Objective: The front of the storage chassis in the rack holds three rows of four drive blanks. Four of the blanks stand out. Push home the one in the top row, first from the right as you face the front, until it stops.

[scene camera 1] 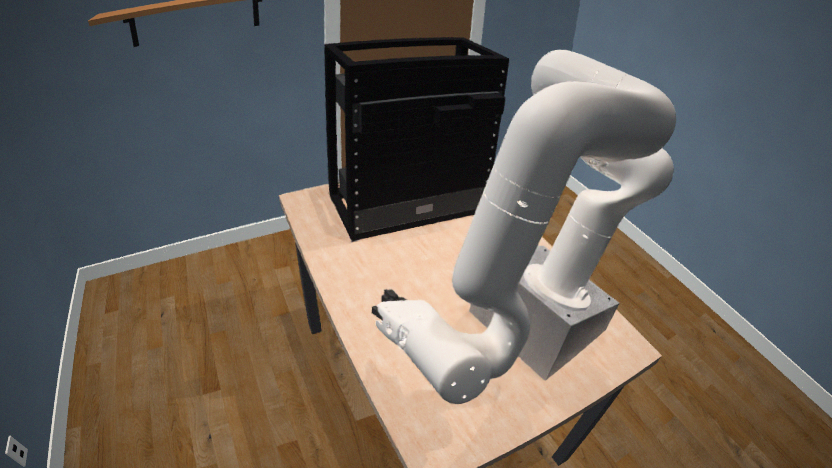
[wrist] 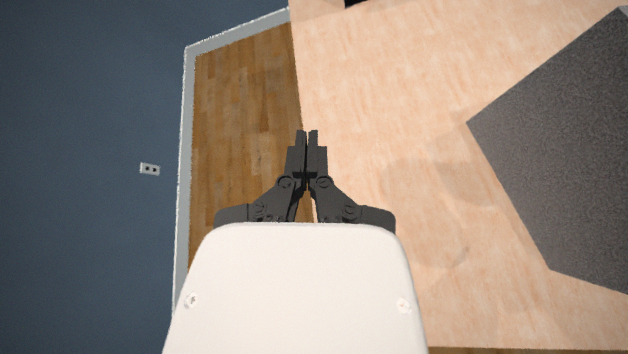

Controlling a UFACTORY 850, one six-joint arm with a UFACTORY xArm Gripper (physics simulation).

Labels:
my gripper: scene camera 1; wrist
same spot on my gripper: [wrist: 304, 164] = [scene camera 1: 391, 294]

